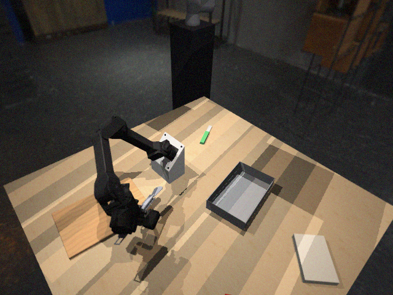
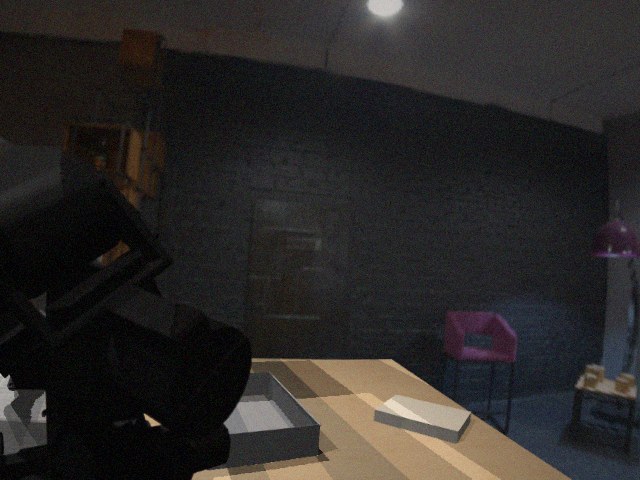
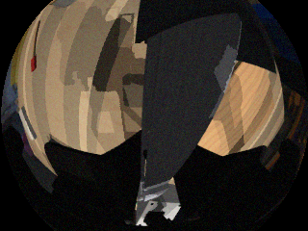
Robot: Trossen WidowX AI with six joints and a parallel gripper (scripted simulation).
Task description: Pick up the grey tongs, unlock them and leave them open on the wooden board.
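The wooden board is 210 mm behind my gripper tip, 100 mm below it and 40 mm to the right of it. Round my gripper tip: white flat block: 540 mm ahead, 400 mm to the left, 100 mm below; grey roasting tin: 450 mm to the left, 160 mm ahead, 80 mm below.
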